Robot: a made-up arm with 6 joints. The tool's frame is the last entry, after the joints. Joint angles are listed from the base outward.
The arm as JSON. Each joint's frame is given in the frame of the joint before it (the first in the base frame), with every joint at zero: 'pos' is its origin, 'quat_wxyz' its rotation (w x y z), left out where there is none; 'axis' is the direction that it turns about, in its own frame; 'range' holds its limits. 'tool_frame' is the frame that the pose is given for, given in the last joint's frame.
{
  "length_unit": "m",
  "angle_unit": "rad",
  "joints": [
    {
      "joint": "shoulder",
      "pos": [
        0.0,
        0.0,
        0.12
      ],
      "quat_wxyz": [
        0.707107,
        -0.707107,
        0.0,
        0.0
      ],
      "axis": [
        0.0,
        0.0,
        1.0
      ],
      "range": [
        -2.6,
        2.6
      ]
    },
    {
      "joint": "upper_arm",
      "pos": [
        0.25,
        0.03,
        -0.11
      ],
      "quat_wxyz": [
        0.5,
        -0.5,
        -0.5,
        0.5
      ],
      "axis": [
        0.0,
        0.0,
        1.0
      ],
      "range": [
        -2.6,
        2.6
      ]
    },
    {
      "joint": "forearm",
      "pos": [
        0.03,
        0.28,
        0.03
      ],
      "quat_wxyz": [
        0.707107,
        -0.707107,
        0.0,
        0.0
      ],
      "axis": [
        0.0,
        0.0,
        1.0
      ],
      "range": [
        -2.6,
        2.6
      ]
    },
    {
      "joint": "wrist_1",
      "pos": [
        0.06,
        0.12,
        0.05
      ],
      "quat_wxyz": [
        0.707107,
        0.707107,
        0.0,
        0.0
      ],
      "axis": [
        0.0,
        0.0,
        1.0
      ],
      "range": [
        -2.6,
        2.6
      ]
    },
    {
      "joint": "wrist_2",
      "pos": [
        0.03,
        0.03,
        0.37
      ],
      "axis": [
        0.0,
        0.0,
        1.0
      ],
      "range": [
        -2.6,
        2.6
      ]
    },
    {
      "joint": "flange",
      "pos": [
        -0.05,
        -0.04,
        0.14
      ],
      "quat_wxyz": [
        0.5,
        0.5,
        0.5,
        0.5
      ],
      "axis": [
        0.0,
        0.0,
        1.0
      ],
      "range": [
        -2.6,
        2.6
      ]
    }
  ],
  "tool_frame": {
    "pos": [
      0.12,
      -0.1,
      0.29
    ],
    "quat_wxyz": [
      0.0,
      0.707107,
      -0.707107,
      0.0
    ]
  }
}
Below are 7 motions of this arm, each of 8 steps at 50 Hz.
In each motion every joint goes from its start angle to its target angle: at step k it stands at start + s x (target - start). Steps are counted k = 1, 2, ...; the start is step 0. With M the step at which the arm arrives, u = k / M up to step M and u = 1 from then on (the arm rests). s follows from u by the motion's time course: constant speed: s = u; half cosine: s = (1 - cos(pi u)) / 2; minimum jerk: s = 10 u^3 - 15 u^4 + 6 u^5.
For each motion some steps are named. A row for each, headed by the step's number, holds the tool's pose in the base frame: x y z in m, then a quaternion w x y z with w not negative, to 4 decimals.
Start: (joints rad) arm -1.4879 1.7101 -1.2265 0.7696 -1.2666 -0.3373
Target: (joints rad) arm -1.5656 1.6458 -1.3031 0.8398 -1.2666 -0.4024
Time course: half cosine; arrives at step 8
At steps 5, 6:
5: -0.2592 0.0464 -0.0024 0.7958 -0.0145 -0.2499 -0.5514
6: -0.2602 0.0471 -0.0032 0.8003 -0.0088 -0.2473 -0.5461

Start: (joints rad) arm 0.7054 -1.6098 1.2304 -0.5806 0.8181 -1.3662
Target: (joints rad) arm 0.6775 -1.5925 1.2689 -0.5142 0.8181 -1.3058
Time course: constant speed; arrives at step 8
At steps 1, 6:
1: 0.1693 0.2870 -0.4210 0.9398 0.1828 -0.2874 -0.0267
6: 0.1719 0.2757 -0.4410 0.9453 0.1718 -0.2741 -0.0430

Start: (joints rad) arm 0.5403 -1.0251 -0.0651 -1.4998 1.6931 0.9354
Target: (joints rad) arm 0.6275 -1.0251 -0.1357 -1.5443 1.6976 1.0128
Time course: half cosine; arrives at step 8
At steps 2, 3, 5, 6, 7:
2: -0.4998 -0.0871 -0.2501 0.7330 0.2260 0.4293 -0.4769
3: -0.5070 -0.0898 -0.2368 0.7254 0.2212 0.4412 -0.4798
5: -0.5227 -0.0965 -0.2047 0.7070 0.2093 0.4690 -0.4863
6: -0.5287 -0.0994 -0.1909 0.6989 0.2040 0.4806 -0.4889
7: -0.5325 -0.1014 -0.1816 0.6933 0.2005 0.4883 -0.4906

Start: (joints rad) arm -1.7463 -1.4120 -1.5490 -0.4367 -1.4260 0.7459
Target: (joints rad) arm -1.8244 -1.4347 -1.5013 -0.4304 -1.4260 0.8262
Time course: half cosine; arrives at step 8
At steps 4, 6, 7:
4: 0.0428 -0.4853 0.1902 0.6348 0.3482 0.6454 0.2434
6: 0.0456 -0.4868 0.1852 0.6448 0.3360 0.6402 0.2480
7: 0.0465 -0.4872 0.1838 0.6479 0.3322 0.6385 0.2493

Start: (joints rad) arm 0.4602 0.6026 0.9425 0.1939 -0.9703 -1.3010
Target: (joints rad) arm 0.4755 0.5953 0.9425 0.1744 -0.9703 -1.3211
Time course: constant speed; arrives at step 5
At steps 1, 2, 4, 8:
1: 0.0904 -0.4008 -0.1921 0.5903 0.0313 -0.1962 0.7824
2: 0.0882 -0.3995 -0.1923 0.5889 0.0342 -0.1966 0.7832
4: 0.0838 -0.3969 -0.1927 0.5860 0.0400 -0.1974 0.7849
8: 0.0816 -0.3956 -0.1929 0.5846 0.0429 -0.1978 0.7857

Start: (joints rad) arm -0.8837 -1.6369 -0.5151 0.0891 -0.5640 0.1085
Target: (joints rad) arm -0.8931 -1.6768 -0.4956 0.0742 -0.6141 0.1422
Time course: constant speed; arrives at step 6
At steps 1, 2, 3, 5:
1: 0.1337 0.0925 -0.2642 0.5416 0.7047 0.0308 0.4574
2: 0.1312 0.0954 -0.2616 0.5360 0.7086 0.0348 0.4576
3: 0.1288 0.0983 -0.2591 0.5303 0.7125 0.0388 0.4578
5: 0.1238 0.1038 -0.2539 0.5190 0.7201 0.0470 0.4582

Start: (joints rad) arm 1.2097 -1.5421 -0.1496 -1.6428 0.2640 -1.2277
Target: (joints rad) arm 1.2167 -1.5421 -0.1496 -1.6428 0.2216 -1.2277
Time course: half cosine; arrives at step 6
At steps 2, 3, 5, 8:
2: -0.0803 -0.0792 0.1181 0.3581 0.7387 -0.3727 -0.4326
3: -0.0806 -0.0819 0.1177 0.3553 0.7367 -0.3750 -0.4363
5: -0.0811 -0.0865 0.1170 0.3503 0.7334 -0.3789 -0.4426
8: -0.0812 -0.0872 0.1169 0.3495 0.7328 -0.3795 -0.4436

